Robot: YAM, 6 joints.
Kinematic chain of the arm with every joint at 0, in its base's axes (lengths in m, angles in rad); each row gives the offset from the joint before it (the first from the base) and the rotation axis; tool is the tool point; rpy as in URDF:
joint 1: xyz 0 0 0.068 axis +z
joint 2: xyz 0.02 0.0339 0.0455 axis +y
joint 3: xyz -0.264 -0.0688 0 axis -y
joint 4: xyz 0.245 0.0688 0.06 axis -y
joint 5: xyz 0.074 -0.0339 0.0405 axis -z
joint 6: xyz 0.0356 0 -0.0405 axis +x
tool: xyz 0 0 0 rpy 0 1.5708 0
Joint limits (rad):
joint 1: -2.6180..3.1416
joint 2: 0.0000..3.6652
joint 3: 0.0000..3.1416
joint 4: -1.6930..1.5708
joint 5: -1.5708..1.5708
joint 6: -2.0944..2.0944
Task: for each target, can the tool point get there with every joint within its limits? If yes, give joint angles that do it. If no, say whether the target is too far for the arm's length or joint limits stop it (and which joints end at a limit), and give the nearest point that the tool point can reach.
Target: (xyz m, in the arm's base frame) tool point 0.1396 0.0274 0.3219
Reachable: yes | joints 0.2606 0.5271 0.4255 0.4876 0.2706 0.0860
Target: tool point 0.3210 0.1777 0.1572
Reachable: yes | joints 0.4399 1.8580 1.1065 -0.2809 -0.7432 1.6777
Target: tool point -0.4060 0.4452 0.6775
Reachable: no: too far | nearest point -0.3164 0.3470 0.5488 | short by 0.185 m
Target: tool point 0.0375 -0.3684 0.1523
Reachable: yes | joints -1.4062 1.8635 0.8440 0.6471 0.7168 0.6190
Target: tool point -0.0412 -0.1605 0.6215
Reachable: yes | joints -2.0114 1.2470 1.8747 0.1699 -1.0656 1.7709
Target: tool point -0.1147 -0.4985 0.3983
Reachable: yes | joints -1.8641 2.2548 2.3263 -0.0375 -1.2995 1.2569
